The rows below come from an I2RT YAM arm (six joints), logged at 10 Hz.
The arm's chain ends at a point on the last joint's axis. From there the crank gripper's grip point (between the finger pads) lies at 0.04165 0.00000 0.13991 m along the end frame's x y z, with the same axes.
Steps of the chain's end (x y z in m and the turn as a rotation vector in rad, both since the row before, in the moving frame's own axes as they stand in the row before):
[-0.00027, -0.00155, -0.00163, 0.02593, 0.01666, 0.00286]
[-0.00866, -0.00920, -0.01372, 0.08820, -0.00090, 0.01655]
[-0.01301, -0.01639, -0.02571, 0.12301, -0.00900, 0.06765]
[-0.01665, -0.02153, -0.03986, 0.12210, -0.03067, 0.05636]
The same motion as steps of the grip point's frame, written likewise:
[0.00206, -0.00505, -0.00239, 0.02593, 0.01666, 0.00286]
[-0.00869, -0.02084, -0.01420, 0.08820, -0.00090, 0.01655]
[-0.01378, -0.03080, -0.02623, 0.12301, -0.00900, 0.06765]
[-0.02053, -0.03642, -0.03955, 0.12210, -0.03067, 0.05636]

